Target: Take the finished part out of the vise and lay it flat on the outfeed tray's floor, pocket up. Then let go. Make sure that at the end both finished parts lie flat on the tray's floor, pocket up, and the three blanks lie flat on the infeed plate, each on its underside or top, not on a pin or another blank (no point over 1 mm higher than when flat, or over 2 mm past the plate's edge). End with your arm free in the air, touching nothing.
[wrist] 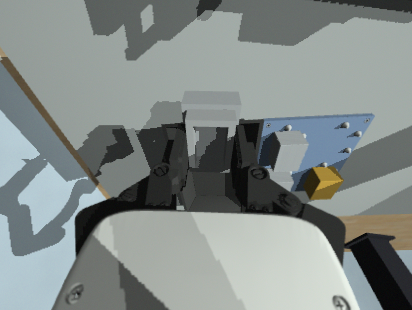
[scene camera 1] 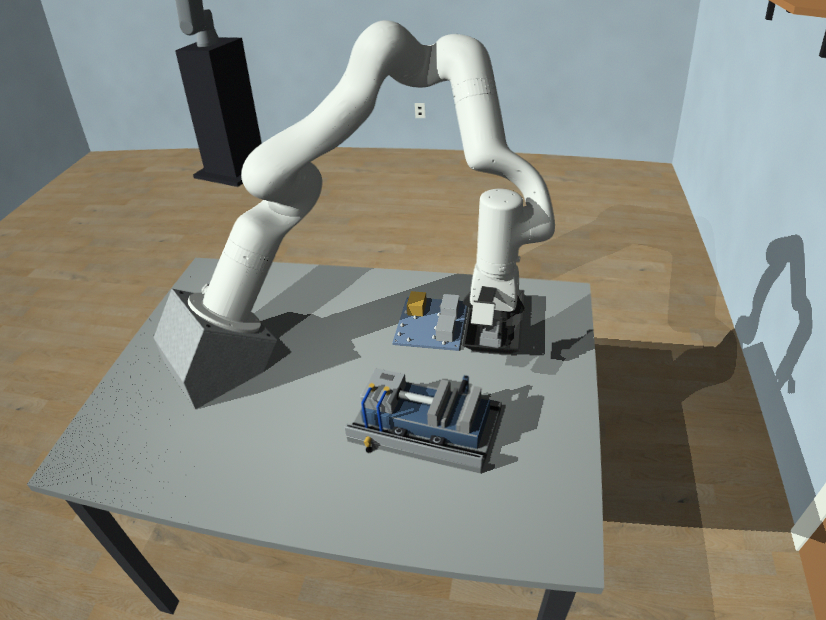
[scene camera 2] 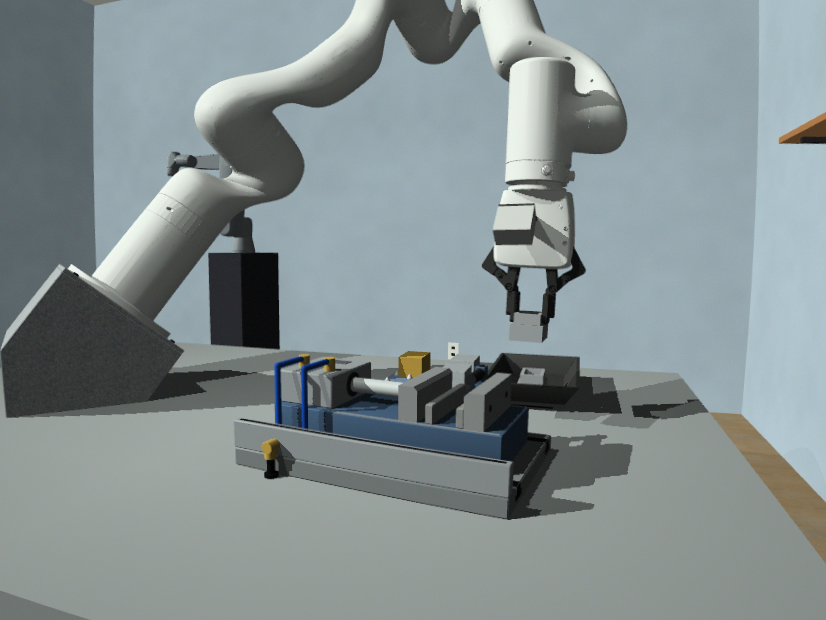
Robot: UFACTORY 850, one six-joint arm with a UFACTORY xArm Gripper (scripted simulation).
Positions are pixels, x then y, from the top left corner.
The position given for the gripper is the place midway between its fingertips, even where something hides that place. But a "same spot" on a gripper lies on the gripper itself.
The gripper shows in the wrist view, in scene camera 1 (491, 330) and in scene camera 2. One and the same spot on the gripper: (scene camera 2: 553, 286) is (wrist: 156, 175).
